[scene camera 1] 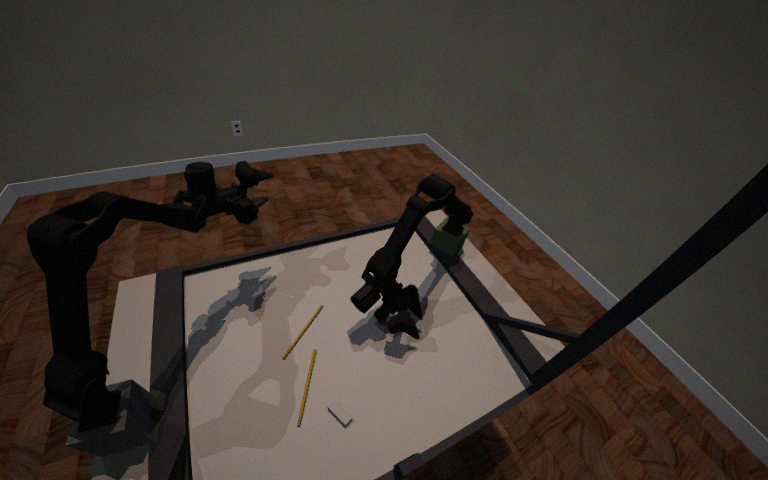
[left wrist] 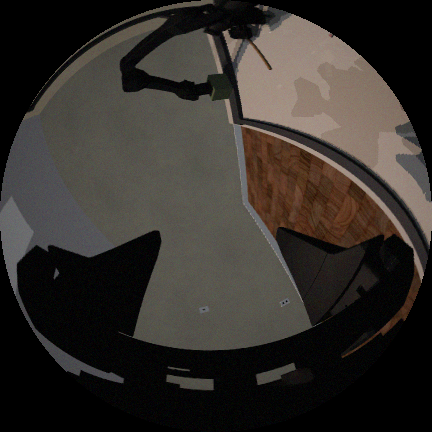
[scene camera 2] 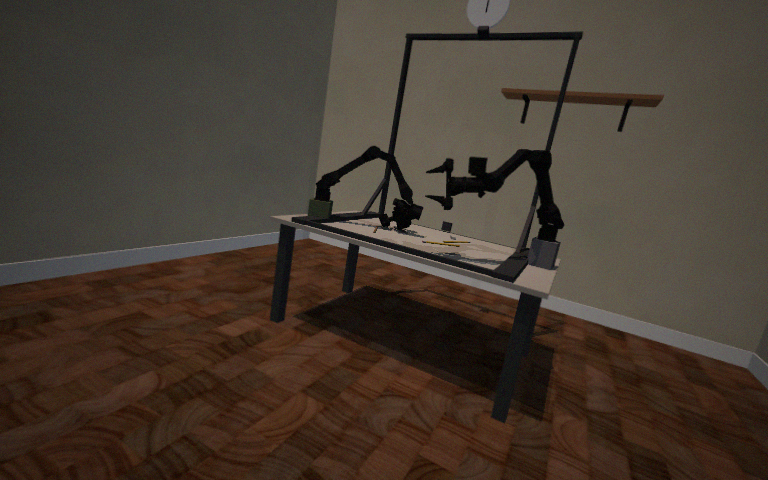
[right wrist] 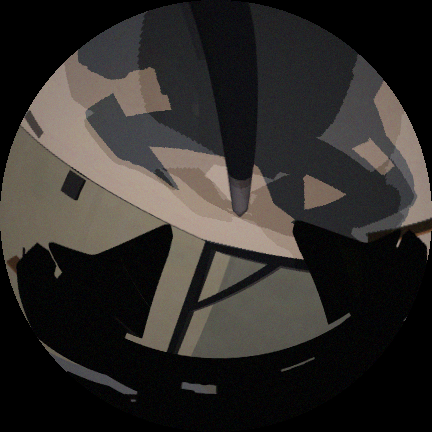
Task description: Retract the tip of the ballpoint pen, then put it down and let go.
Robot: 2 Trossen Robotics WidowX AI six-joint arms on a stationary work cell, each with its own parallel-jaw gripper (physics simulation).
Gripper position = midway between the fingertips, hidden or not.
Labels:
The left gripper shows in scene camera 1 (270,186), in the left wrist view (219,235) and in scene camera 2 (425,184); in the right wrist view it is out of frame.

